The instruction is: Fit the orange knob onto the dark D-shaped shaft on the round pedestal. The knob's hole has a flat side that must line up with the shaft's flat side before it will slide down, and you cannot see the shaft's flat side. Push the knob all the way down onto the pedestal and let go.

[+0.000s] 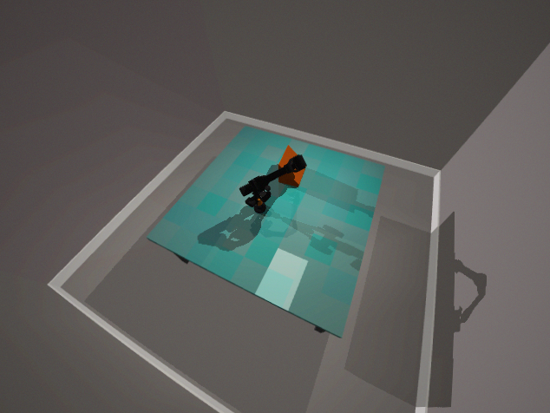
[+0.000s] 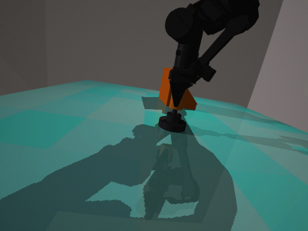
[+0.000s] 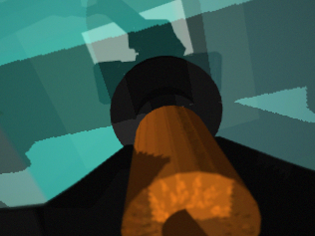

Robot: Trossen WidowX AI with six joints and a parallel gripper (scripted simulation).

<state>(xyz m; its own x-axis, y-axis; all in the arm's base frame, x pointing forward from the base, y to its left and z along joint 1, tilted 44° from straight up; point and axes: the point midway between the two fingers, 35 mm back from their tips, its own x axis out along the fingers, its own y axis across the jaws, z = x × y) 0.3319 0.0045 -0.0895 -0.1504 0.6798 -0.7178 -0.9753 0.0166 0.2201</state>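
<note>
Now: gripper tip 2 cm below the orange knob. The rest, counted from my gripper tip: pedestal (4 cm below).
</note>
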